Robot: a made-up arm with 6 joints.
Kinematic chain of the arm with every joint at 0, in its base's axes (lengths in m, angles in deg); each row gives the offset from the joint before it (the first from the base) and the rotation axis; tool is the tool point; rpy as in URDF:
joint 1: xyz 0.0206 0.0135 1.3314 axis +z
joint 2: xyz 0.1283 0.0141 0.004 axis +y
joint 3: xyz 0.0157 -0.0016 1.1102 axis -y
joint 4: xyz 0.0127 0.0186 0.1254 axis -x
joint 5: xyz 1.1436 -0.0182 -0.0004 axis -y
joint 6: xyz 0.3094 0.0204 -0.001 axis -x
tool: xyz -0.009 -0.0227 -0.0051 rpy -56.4 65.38 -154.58
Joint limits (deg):
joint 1: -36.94..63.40
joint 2: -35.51..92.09
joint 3: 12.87..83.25
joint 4: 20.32..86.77
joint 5: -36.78..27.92
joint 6: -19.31..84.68
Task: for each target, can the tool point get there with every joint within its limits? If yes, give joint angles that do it. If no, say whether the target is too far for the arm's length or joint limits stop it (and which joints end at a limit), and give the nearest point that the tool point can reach.
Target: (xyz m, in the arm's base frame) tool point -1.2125 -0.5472 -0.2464
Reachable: no: joint limits stop it (at a limit: joint 1, joint 2, joint 3, joint 5, joint 6) | nearest point 1.1470 -0.9084 -0.0933 | short by 2.392 m
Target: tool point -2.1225 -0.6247 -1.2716
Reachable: no: too far | nearest point 1.1461 -0.9151 -0.0927 | short by 3.487 m
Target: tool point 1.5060 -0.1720 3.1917
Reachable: yes | joints -9.63 5.05 29.33 51.88 7.46 59.86
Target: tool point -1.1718 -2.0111 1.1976
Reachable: no: joint limits stop it (at a limit: joint 2, joint 3, joint 4, joint 5, joint 6) | nearest point -0.7038 -1.2165 3.3530 | short by 2.344 m
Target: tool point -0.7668 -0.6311 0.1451
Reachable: no: joint limits stop it (at a limit: joint 1, joint 2, joint 3, joint 5, joint 6) | nearest point 1.1464 -0.9128 -0.0929 | short by 1.948 m
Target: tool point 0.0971 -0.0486 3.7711
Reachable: yes | joints 25.65 -21.97 51.31 70.63 -25.92 45.30
